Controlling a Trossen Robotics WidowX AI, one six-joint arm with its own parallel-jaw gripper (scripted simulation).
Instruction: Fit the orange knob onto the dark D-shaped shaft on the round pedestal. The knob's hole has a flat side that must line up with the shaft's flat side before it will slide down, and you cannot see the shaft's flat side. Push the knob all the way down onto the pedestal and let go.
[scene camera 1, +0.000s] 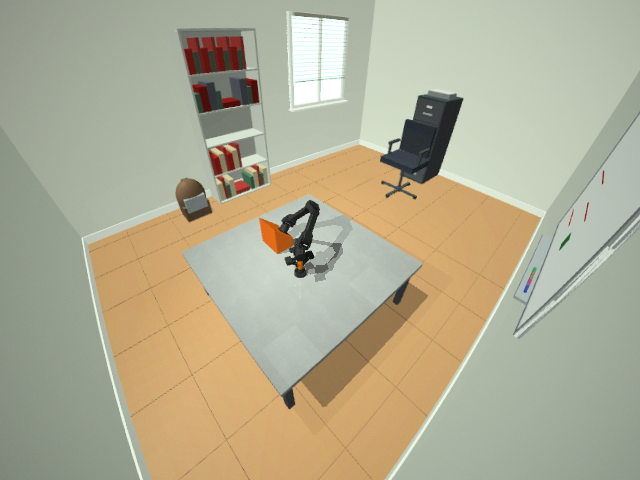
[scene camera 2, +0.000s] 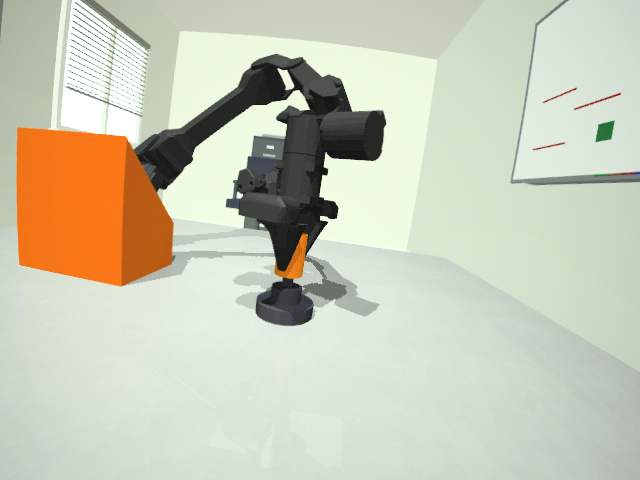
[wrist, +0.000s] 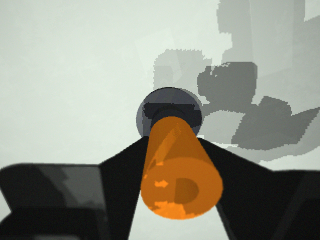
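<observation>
Carrying a knob (wrist: 179, 181), the gripper (scene camera 2: 289, 267) appears in the wrist view (wrist: 171, 141) as well. The scene also includes a pedestal (wrist: 168, 101).
</observation>
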